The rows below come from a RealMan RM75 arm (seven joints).
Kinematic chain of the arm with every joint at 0, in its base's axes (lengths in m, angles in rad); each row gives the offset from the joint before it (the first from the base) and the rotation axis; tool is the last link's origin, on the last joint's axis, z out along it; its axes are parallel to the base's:
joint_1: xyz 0 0 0.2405 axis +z
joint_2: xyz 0 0 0 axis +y
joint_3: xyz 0 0 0.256 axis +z
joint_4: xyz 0 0 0 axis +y
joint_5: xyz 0 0 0.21 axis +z
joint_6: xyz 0 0 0 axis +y
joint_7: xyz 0 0 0.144 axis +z
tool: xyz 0 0 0
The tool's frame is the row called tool.
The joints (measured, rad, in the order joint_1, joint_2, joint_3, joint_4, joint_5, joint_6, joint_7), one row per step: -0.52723 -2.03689 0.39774 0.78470 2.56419 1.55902 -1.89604; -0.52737 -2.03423 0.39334 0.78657 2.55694 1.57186 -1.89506; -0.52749 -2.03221 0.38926 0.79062 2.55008 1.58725 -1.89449; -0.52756 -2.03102 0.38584 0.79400 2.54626 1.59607 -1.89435; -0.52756 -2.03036 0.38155 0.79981 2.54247 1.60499 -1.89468; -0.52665 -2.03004 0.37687 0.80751 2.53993 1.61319 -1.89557; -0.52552 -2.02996 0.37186 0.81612 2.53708 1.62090 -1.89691; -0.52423 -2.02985 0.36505 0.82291 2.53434 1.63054 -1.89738; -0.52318 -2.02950 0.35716 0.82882 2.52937 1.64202 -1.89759; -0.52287 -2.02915 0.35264 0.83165 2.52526 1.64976 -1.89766; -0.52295 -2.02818 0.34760 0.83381 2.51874 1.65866 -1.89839; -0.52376 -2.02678 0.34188 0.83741 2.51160 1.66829 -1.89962; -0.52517 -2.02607 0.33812 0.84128 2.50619 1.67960 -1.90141; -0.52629 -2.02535 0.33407 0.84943 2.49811 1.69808 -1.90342; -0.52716 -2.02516 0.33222 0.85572 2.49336 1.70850 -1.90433
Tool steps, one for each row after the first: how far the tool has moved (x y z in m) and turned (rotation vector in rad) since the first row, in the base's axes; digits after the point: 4 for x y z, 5 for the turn. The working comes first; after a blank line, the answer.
Tool pose at each row, in the base's axes (x y z in m, rotation vector in rad; the steps are taken from these numbers as rounded here): -0.3413 0.3113 0.0455 -2.43579 -1.41726 -0.20674; -0.3399 0.3112 0.0472 -2.44078 -1.41635 -0.22236; -0.3382 0.3109 0.0490 -2.44771 -1.41482 -0.23768; -0.3372 0.3108 0.0504 -2.45025 -1.41343 -0.24692; -0.3362 0.3108 0.0521 -2.45117 -1.41089 -0.25639; -0.3357 0.3106 0.0541 -2.44975 -1.40879 -0.26358; -0.3352 0.3104 0.0563 -2.44689 -1.40655 -0.27107; -0.3347 0.3098 0.0582 -2.44536 -1.40635 -0.28131; -0.3338 0.3092 0.0601 -2.44475 -1.40614 -0.29638; -0.3330 0.3089 0.0612 -2.44566 -1.40578 -0.30729; -0.3318 0.3088 0.0624 -2.44658 -1.40541 -0.32242; -0.3304 0.3090 0.0643 -2.44698 -1.40313 -0.33847; -0.3286 0.3091 0.0656 -2.45138 -1.40149 -0.35156; -0.3259 0.3089 0.0677 -2.45987 -1.39698 -0.36877; -0.3242 0.3090 0.0692 -2.46491 -1.39201 -0.37751

0.0014 -0.0001 0.0017 0.00104 -0.01118 -0.00431; 0.0031 -0.0004 0.0035 0.00068 -0.02262 -0.00970; 0.0041 -0.0005 0.0049 0.00189 -0.02882 -0.01256; 0.0051 -0.0005 0.0066 0.00490 -0.03428 -0.01544; 0.0056 -0.0007 0.0086 0.00889 -0.03768 -0.01689; 0.0061 -0.0009 0.0108 0.01412 -0.04076 -0.01787; 0.0066 -0.0015 0.0127 0.01816 -0.04671 -0.01856; 0.0075 -0.0021 0.0146 0.02274 -0.05606 -0.02018; 0.0083 -0.0024 0.0157 0.02506 -0.06321 -0.02201; 0.0095 -0.0025 0.0169 0.02842 -0.07309 -0.02435; 0.0109 -0.0023 0.0188 0.03318 -0.08280 -0.02766; 0.0127 -0.0022 0.0201 0.03373 -0.09211 -0.03184; 0.0154 -0.0024 0.0222 0.03325 -0.10446 -0.03973; 0.0171 -0.0023 0.0237 0.03356 -0.11012 -0.04552
